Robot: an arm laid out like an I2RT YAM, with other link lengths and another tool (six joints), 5 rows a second.
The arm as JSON. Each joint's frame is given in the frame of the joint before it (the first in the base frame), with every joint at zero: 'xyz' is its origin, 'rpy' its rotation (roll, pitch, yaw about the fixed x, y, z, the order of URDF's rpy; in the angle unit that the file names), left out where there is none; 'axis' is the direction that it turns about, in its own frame. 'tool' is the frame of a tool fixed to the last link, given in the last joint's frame.
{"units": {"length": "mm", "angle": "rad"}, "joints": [
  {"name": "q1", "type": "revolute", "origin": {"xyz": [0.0, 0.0, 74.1]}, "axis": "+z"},
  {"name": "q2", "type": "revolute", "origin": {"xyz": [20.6, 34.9, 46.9]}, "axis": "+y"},
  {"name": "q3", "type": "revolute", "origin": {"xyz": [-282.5, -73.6, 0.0]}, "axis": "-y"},
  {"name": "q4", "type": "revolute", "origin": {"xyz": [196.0, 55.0, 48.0]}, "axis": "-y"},
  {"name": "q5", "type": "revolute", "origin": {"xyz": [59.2, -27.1, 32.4]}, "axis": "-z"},
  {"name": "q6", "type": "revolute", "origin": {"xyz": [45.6, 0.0, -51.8]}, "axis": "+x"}
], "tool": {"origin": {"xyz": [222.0, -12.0, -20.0], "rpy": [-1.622, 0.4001, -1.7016]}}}
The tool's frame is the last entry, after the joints.
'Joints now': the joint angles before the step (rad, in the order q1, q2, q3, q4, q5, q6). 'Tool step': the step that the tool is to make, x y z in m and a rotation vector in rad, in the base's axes. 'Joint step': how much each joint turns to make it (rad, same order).
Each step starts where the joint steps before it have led.
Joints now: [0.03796 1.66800 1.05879 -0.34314 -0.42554 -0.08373]
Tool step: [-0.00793 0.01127 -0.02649 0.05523 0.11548 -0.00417]
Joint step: [-0.00344 0.10225 0.02862 -0.02404 -0.04959 0.03623]
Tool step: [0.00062 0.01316 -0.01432 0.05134 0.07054 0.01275]
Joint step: [0.00000 0.09153 0.05225 -0.02175 -0.05341 0.01603]
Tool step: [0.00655 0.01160 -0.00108 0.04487 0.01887 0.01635]
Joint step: [0.00001 0.05266 0.04844 -0.00988 -0.04806 0.00611]
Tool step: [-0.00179 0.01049 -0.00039 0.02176 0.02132 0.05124]
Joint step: [0.00571 0.04309 0.05795 -0.05722 -0.03930 -0.03892]
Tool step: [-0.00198 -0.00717 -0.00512 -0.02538 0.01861 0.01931]
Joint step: [-0.00954 0.02443 0.03858 -0.05878 0.01221 -0.04388]
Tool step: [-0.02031 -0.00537 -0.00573 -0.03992 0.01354 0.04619]
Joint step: [0.00459 -0.02557 -0.03778 -0.03777 0.02366 -0.06293]
